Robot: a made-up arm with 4 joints.
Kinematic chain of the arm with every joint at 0, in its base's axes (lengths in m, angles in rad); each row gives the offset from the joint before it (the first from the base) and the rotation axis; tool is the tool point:
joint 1: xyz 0 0 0.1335 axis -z
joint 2: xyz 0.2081 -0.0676 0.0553 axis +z
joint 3: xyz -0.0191 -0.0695 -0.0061 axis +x
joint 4: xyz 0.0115 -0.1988 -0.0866 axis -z
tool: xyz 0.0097 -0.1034 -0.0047
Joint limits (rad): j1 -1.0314..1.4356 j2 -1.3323..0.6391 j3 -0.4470..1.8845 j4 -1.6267..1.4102
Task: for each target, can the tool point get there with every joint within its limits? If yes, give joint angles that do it. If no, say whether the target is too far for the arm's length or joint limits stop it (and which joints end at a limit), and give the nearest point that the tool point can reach.
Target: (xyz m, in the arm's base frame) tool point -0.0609 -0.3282 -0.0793
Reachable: yes | joints 1.1155 -0.1807 1.0363 -0.9576
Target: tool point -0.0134 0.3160 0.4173
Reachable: no: joint limits stop it (at a limit: joint 1, joint 2, joint 3) | nearest point -0.1060 0.1482 0.2221 | short by 0.274 m
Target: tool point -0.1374 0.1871 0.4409
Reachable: no: joint limits stop it (at a limit: joint 1, joint 2, joint 3) | nearest point -0.1501 0.1490 0.2302 | short by 0.215 m
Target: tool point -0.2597 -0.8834 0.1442
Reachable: no: too far | nearest point -0.1632 -0.5553 0.1640 | short by 0.343 m
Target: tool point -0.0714 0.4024 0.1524
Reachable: no: joint limits stop it (at a limit: joint 1, joint 2) | nearest point -0.1149 0.1519 0.1651 | short by 0.255 m
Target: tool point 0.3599 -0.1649 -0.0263
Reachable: yes | joints -0.6356 0.2329 0.4897 0.8682
